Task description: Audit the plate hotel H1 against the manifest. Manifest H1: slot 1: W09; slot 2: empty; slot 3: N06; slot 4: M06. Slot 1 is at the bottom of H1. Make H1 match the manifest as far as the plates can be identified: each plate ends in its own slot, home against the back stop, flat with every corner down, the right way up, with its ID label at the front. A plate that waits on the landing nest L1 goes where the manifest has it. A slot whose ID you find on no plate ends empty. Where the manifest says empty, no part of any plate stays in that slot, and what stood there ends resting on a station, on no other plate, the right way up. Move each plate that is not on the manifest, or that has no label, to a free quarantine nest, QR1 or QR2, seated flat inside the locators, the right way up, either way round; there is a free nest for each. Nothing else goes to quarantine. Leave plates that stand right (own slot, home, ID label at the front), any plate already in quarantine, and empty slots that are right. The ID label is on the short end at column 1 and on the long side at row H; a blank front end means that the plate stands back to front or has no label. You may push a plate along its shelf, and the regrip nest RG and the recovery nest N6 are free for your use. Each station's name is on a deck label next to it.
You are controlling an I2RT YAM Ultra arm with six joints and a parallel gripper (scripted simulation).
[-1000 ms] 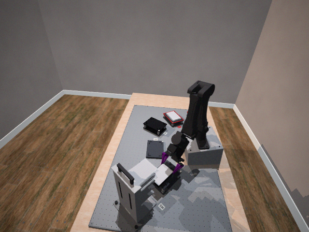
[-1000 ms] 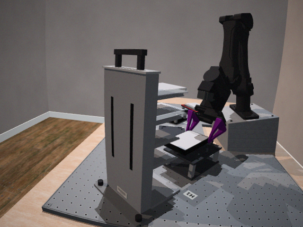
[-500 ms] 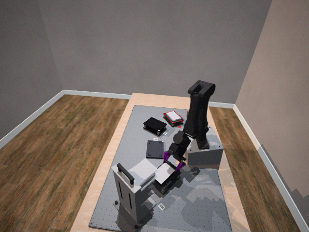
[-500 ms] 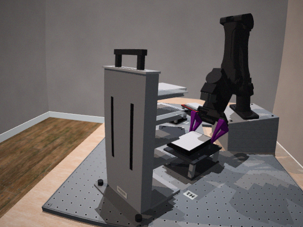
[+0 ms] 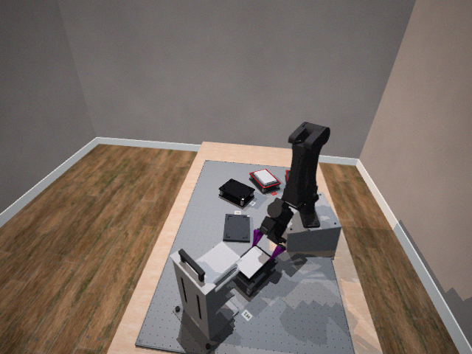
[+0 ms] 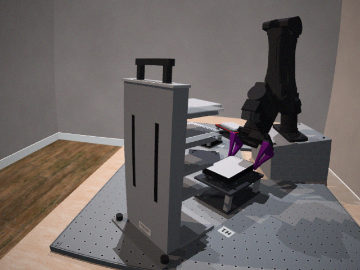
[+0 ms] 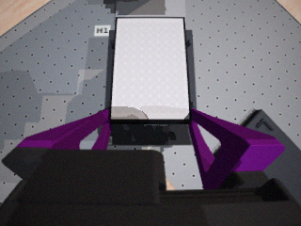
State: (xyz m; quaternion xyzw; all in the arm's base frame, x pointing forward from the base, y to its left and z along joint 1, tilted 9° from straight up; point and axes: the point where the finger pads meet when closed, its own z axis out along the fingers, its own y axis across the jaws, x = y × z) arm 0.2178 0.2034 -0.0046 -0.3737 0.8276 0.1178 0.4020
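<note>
The dark plate lies 4 cm to the left of my hand and 4 cm ahead of it. From my hand the other things lie so: plate hotel H1: 23 cm to the left, 22 cm ahead, 7 cm above; black raised nest: 44 cm to the right, 10 cm ahead, 4 cm below; h1 deck label: 20 cm to the left, 9 cm below, 6 cm ahead.
</note>
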